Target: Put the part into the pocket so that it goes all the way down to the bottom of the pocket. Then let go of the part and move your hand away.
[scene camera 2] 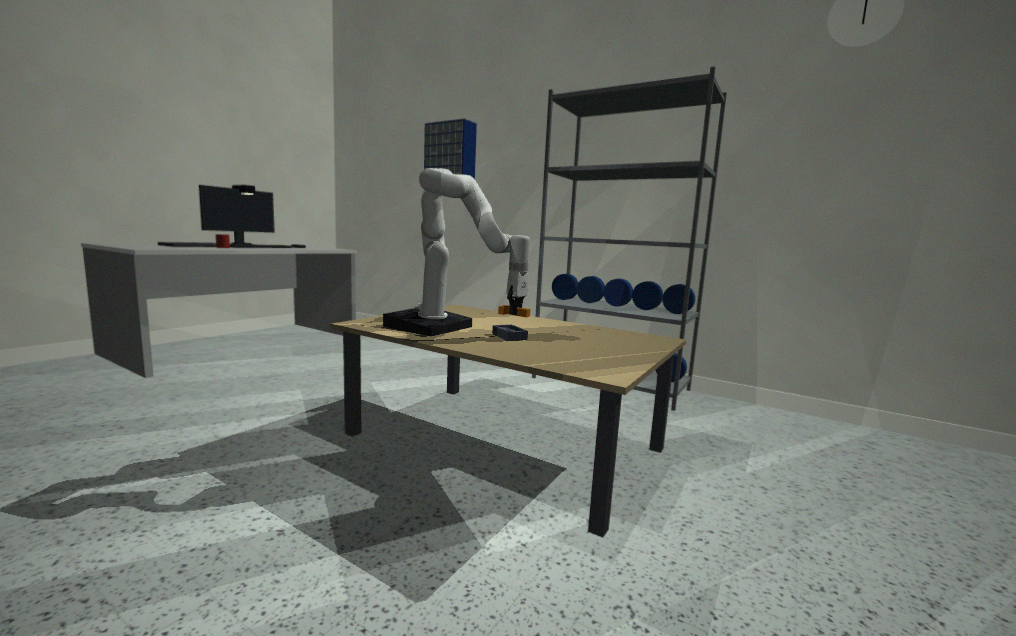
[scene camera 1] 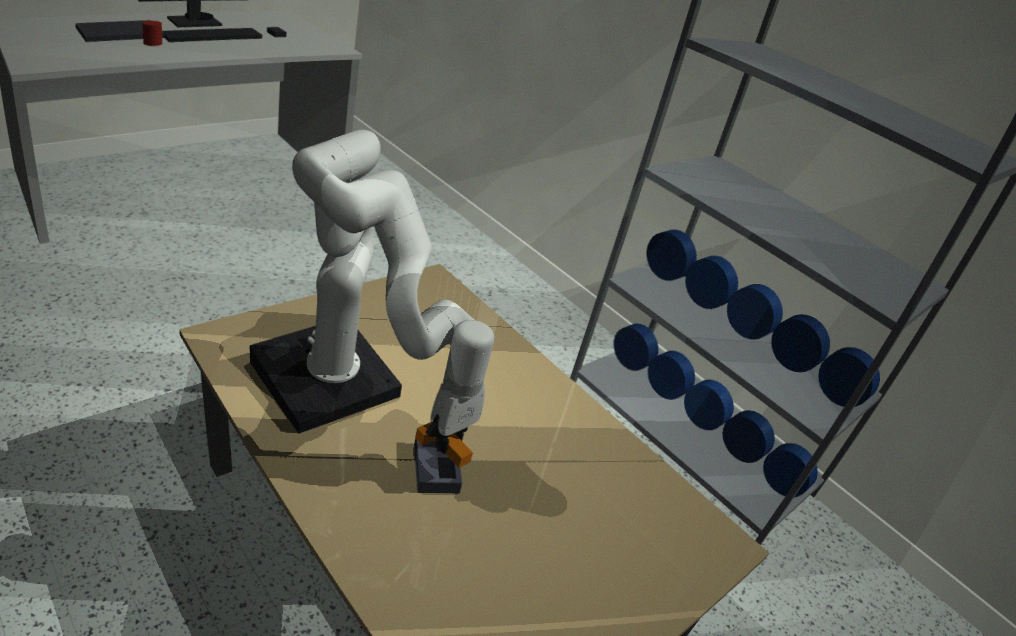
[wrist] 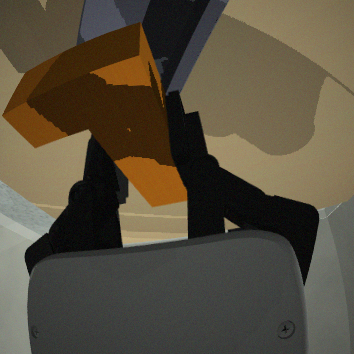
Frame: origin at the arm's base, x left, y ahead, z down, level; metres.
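Where they show: gripper, fingertip midpoint: (scene camera 2: 515, 314) (scene camera 1: 447, 445) (wrist: 144, 118); arm's base, link origin: (scene camera 2: 432, 315) (scene camera 1: 333, 364).
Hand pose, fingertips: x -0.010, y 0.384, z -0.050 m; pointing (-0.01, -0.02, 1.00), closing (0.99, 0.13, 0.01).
Note:
Each offset is from my fingertips to the top centre of the thing. Level surfaces: height alone.
The part is an orange angled block @(dz -0.029, dx -0.015, dy +0.000 m) (scene camera 1: 459, 453) (scene camera 2: 523, 311) (wrist: 115, 100). My gripper (scene camera 1: 443, 442) (scene camera 2: 515, 307) (wrist: 144, 118) is shut on it, with the fingers on its narrower arm and the wider arm reaching to the upper left in the wrist view. The pocket is a dark recess in a blue-grey block @(dz +0.061, dx +0.009, dy -0.023 m) (scene camera 1: 439, 487) (scene camera 2: 517, 336) (wrist: 110, 20) on the table. The part is held above the table and outside the pocket. In scene camera 1 it covers the block's far portion; in the wrist view it covers some of the block's near end.
The wooden table @(dz +0.097 m) (scene camera 1: 524, 577) (scene camera 2: 584, 360) carries the arm's black base plate (scene camera 1: 299, 420) (scene camera 2: 427, 324), which stands to the left of the pocket block. A shelf rack (scene camera 1: 629, 225) (scene camera 2: 545, 187) with blue discs stands beyond the table. A desk (scene camera 1: 322, 58) (scene camera 2: 112, 300) stands farther back.

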